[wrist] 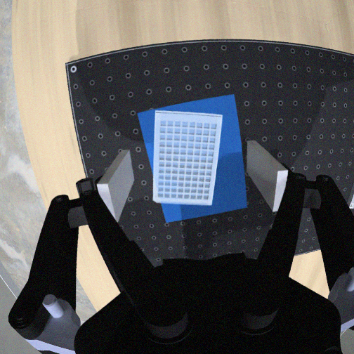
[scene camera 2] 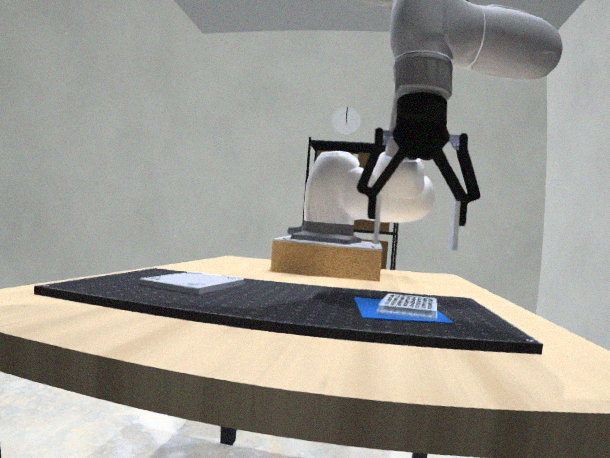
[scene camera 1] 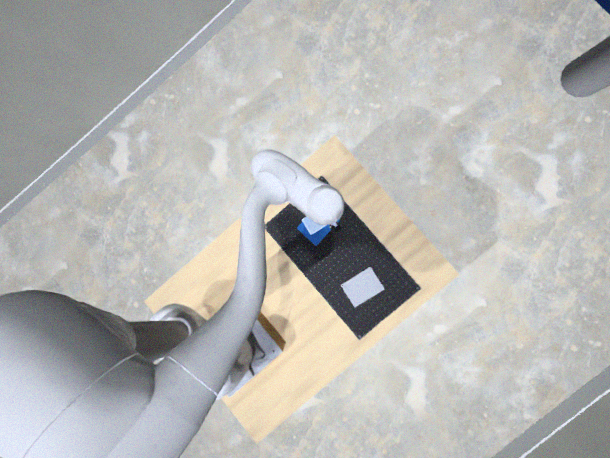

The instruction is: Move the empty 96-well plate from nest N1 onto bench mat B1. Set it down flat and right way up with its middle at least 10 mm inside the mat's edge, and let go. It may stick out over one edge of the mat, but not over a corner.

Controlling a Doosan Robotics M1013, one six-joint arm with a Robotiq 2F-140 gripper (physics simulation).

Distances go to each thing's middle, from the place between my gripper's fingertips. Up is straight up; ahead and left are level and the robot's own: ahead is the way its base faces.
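Labels:
I see the 96-well plate (scene camera 2: 423, 308), which is 3 cm behind my hand and 9 cm below it. The blue bench mat (scene camera 2: 367, 306) is 2 cm to the right of my hand, 4 cm behind it and 10 cm below it. As for the light grey nest N1 (scene camera 2: 175, 282), it is 38 cm to the right of my hand, 1 cm behind it and 10 cm below it.

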